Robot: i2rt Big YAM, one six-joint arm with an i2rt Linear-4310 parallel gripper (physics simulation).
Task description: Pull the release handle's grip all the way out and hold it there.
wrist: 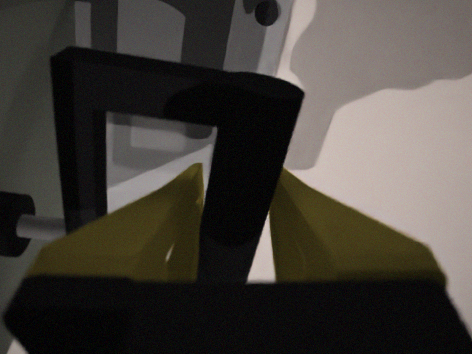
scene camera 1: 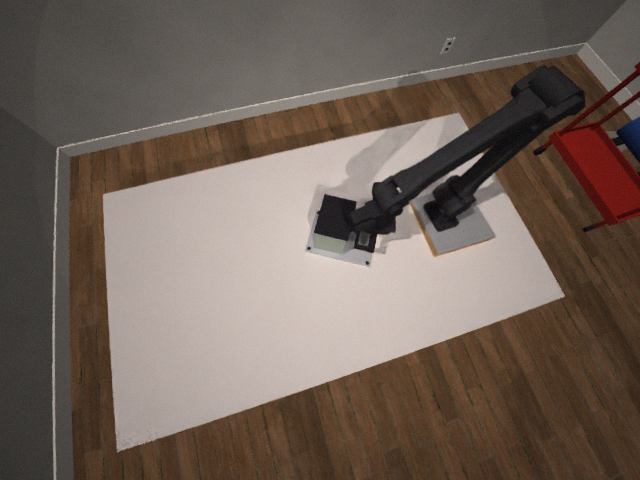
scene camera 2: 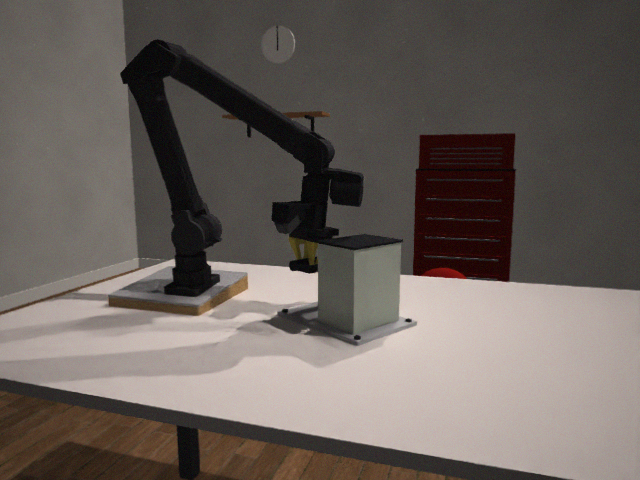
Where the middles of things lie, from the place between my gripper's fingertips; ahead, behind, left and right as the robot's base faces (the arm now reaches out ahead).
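The grey bolted plate (scene camera 2: 307, 315) is now 8 cm below my hand, and from that same hand I find it 9 cm ahead and 4 cm to the right.
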